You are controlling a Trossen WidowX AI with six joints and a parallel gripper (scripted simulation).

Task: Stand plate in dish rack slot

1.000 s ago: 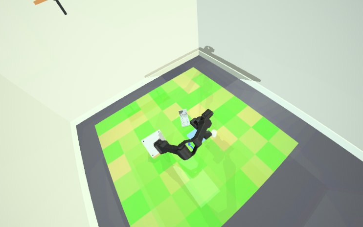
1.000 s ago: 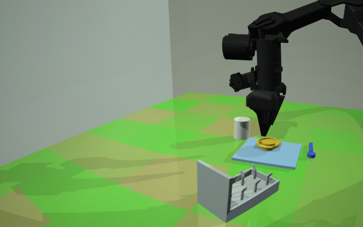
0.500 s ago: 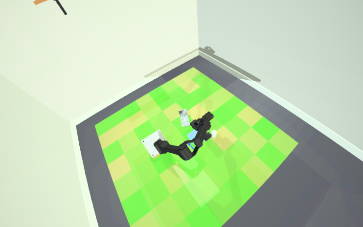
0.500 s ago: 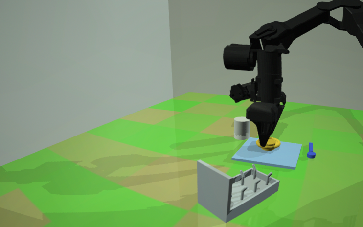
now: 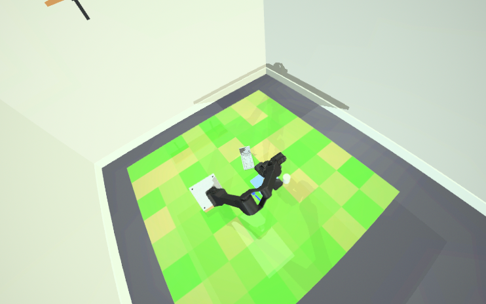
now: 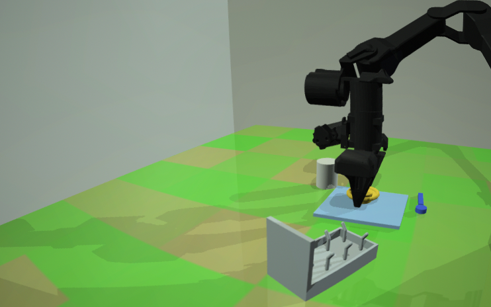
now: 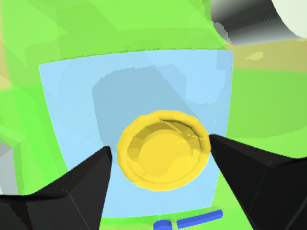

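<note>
Now: the light blue mat 10 mm to the left of my gripper tip, 10 mm below it and 10 mm behind it. Round my gripper tip: white cylinder cup (90 mm ahead, 60 mm to the right, 20 mm above); then small blue spoon (110 mm behind, 20 mm to the right, 10 mm below); then yellow plate (10 mm above).
</note>
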